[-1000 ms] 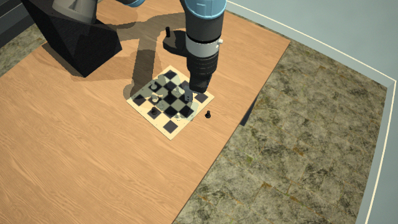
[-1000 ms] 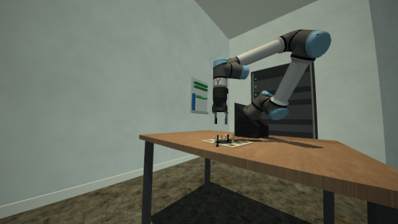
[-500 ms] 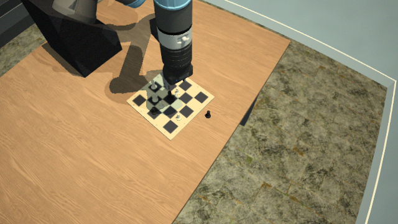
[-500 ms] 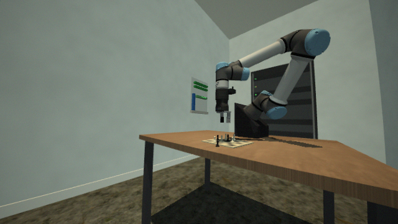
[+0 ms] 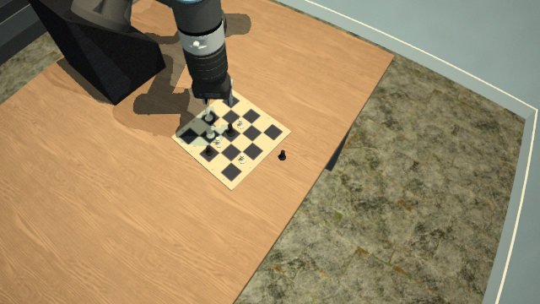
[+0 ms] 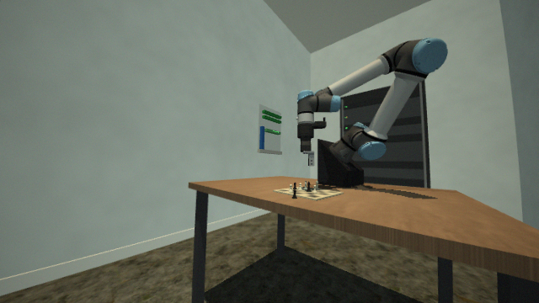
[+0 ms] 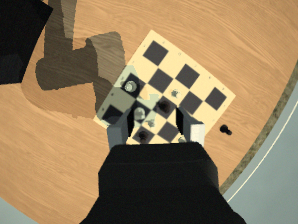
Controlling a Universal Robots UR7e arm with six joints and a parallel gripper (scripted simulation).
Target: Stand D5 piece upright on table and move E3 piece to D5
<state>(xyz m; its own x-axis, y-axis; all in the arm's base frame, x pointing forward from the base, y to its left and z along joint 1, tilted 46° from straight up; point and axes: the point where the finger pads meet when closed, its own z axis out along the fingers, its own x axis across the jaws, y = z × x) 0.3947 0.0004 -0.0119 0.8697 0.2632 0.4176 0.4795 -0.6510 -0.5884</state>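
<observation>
The chessboard lies 30 mm ahead of my hand and 130 mm below it.
</observation>
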